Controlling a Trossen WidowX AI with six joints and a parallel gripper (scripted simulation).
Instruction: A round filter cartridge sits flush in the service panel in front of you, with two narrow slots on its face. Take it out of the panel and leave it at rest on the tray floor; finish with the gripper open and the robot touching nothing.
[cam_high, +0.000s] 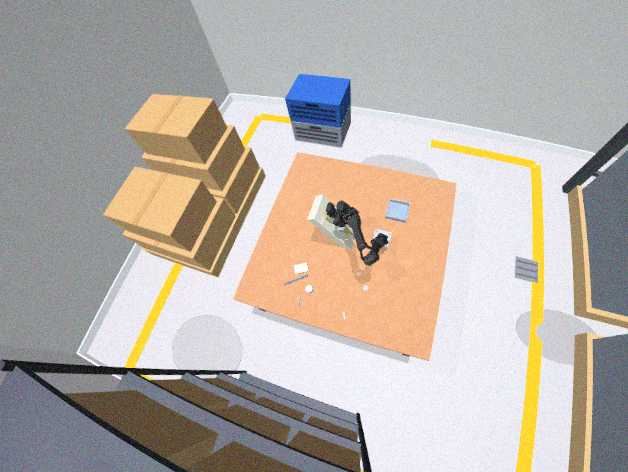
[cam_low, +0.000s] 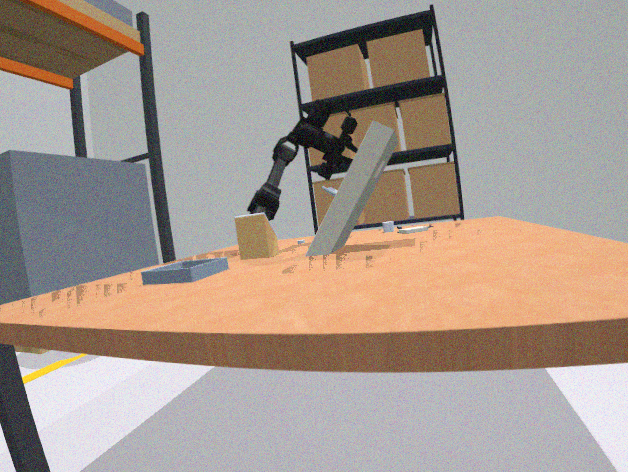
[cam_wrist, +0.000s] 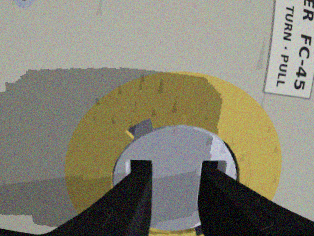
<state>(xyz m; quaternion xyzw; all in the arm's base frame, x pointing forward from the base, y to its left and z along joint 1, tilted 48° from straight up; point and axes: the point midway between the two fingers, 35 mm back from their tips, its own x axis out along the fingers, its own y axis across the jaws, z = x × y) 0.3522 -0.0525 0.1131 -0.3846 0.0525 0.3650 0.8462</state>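
The service panel is 8 cm below my gripper tip and 4 cm behind it. Round my gripper tip: white card: 33 cm to the left, 23 cm below, 6 cm ahead; then round filter cartridge: 1 cm below, 1 cm ahead; then shallow grey-blue tray: 38 cm behind, 34 cm to the right, 23 cm below.
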